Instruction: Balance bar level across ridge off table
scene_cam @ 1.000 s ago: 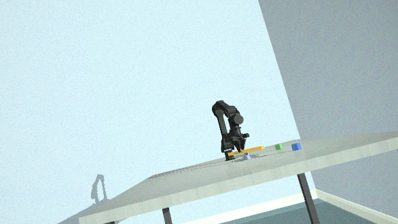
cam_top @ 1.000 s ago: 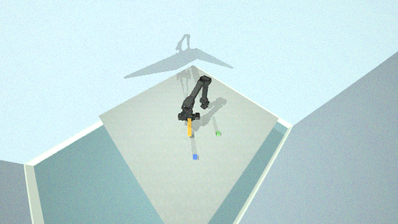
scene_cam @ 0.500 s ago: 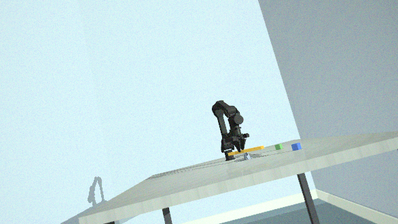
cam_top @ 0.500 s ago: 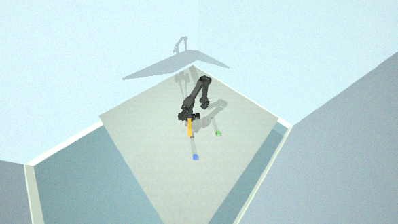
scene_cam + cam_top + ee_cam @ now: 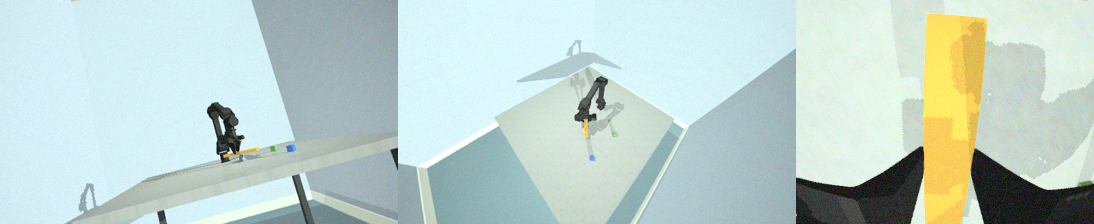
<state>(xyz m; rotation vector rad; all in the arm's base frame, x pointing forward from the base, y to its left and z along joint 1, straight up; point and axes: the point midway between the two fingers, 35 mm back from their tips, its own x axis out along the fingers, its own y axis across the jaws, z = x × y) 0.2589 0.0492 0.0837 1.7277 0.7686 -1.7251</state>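
Now: the bar 2 cm to the left of my gripper tip and 2 cm ahead of it. Also, from my gripper tip: green cube (26 cm to the left, 11 cm behind, 3 cm below); then blue cube (26 cm to the left, 18 cm ahead, 3 cm below).
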